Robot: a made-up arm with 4 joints.
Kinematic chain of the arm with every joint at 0, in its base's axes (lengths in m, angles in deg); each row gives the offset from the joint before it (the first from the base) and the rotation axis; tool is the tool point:
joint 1: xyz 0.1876 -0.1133 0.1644 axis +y
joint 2: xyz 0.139 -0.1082 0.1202 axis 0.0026 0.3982 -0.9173
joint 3: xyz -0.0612 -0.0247 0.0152 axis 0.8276 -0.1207 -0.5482
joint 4: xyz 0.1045 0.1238 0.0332 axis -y
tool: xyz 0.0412 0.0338 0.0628
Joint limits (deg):
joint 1: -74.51..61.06
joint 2: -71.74..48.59
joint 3: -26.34..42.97
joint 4: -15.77..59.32
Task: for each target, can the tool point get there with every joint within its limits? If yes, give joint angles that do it. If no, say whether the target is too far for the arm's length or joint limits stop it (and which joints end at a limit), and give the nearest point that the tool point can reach.
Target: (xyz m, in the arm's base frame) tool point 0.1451 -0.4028 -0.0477
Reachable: no: joint limits stop it (at a limit: joint 1, joint 2, joint 3, joint 4) | nearest point 0.0768 -0.1877 0.1571 | short by 0.305 m
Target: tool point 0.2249 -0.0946 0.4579
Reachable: yes | joints -17.62 -40.95 12.05 -5.65
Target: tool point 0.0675 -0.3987 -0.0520
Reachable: no: joint limits stop it (at a limit: joint 1, joint 2, joint 3, joint 4) | nearest point 0.0768 -0.1877 0.1571 | short by 0.297 m
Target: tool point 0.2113 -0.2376 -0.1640
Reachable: no: joint limits stop it (at a limit: joint 1, joint 2, joint 3, joint 4) | nearest point 0.4233 -0.1295 -0.0579 | short by 0.261 m
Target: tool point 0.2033 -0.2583 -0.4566
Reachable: no: too far | nearest point 0.4233 -0.1295 -0.0579 | short by 0.473 m
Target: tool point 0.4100 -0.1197 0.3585
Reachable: yes | joints 27.37 -30.03 13.00 38.21
